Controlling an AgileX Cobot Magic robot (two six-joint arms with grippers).
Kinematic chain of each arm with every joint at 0, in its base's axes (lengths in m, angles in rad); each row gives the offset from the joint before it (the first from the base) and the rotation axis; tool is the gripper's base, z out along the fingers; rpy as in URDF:
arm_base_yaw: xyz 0 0 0.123 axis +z
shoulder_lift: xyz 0 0 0 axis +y
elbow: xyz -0.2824 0 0.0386 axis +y
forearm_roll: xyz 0.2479 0 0.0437 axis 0.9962 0 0.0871
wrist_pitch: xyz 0 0 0 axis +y
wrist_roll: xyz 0.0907 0 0.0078 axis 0.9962 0 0.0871
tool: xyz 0 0 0 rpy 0 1.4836 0
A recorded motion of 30 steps. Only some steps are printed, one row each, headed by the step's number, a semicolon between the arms.
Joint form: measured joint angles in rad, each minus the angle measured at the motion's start. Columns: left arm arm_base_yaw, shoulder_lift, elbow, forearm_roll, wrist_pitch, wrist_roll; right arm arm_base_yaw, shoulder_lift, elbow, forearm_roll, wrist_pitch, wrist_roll.
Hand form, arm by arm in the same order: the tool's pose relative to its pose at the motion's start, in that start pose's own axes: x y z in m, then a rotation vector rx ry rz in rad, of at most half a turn. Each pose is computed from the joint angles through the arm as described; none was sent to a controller.
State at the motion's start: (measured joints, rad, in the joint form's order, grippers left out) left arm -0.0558 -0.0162 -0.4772 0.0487 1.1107 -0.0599; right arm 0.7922 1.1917 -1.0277 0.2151 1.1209 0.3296
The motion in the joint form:
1: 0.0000 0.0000 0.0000 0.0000 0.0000 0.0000; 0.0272 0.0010 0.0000 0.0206 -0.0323 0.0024
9: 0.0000 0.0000 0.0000 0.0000 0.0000 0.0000; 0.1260 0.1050 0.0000 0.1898 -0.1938 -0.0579
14: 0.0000 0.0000 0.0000 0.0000 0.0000 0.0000; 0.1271 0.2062 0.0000 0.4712 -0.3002 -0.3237
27: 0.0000 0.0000 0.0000 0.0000 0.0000 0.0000; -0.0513 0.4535 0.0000 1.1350 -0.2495 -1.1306
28: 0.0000 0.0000 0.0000 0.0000 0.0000 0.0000; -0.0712 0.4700 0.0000 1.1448 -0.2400 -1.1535
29: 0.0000 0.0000 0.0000 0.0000 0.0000 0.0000; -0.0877 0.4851 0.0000 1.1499 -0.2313 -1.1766
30: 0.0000 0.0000 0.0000 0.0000 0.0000 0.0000; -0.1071 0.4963 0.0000 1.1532 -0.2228 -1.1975
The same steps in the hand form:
1: 0.0000 0.0000 0.0000 0.0000 0.0000 0.0000; 0.0006 0.0077 0.0011 -0.0350 -0.0147 -0.0127
9: 0.0000 0.0000 0.0000 0.0000 0.0000 0.0000; -0.0062 0.0438 0.0319 -0.2007 0.0046 -0.0422
14: 0.0000 0.0000 0.0000 0.0000 0.0000 0.0000; -0.0188 0.0633 0.0575 -0.3832 0.0110 -0.0876
27: 0.0000 0.0000 0.0000 0.0000 0.0000 0.0000; -0.0701 0.0453 0.1112 -0.7137 -0.0887 -0.1554
28: 0.0000 0.0000 0.0000 0.0000 0.0000 0.0000; -0.0738 0.0393 0.1153 -0.7135 -0.0912 -0.1489
29: 0.0000 0.0000 0.0000 0.0000 0.0000 0.0000; -0.0766 0.0340 0.1192 -0.7118 -0.0924 -0.1491
30: 0.0000 0.0000 0.0000 0.0000 0.0000 0.0000; -0.0796 0.0280 0.1216 -0.7093 -0.0976 -0.1484

